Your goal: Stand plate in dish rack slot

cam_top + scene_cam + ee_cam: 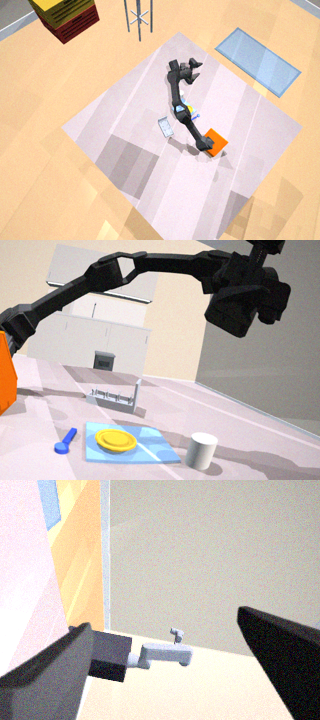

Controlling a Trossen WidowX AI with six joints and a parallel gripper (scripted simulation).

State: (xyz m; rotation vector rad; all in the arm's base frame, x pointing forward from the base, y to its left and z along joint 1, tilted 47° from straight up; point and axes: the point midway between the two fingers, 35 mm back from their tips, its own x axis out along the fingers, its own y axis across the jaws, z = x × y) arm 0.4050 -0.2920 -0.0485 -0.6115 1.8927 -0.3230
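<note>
Now: gripper tip 28 cm above the yellow plate, 16 cm to the right of it and 10 cm past it. The rest, counted from my gripper tip: pale blue board: 29 cm below, 18 cm to the left, 8 cm behind; blue spoon: 29 cm below, 18 cm behind, 16 cm to the left; white cup: 27 cm below, 12 cm to the left, 3 cm ahead.
</note>
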